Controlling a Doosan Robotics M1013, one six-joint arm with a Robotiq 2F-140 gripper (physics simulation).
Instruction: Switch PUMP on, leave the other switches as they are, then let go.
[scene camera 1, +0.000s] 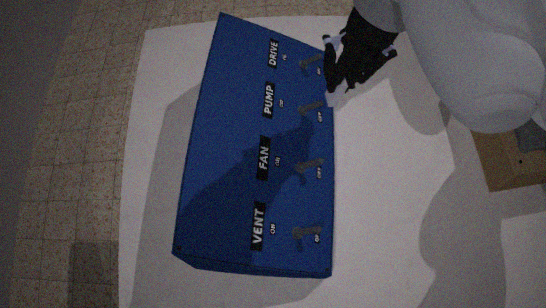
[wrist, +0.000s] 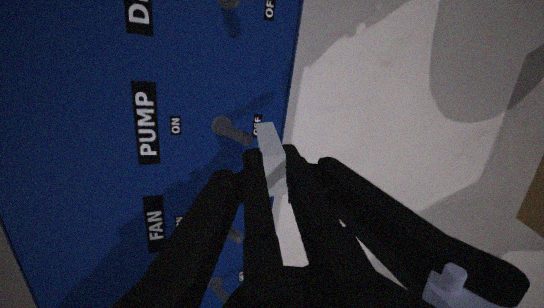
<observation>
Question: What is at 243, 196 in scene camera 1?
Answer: A blue switch panel.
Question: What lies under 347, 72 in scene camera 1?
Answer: The gripper.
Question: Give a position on a blue switch panel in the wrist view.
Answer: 116, 116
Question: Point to the gripper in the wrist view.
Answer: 265, 138
</observation>
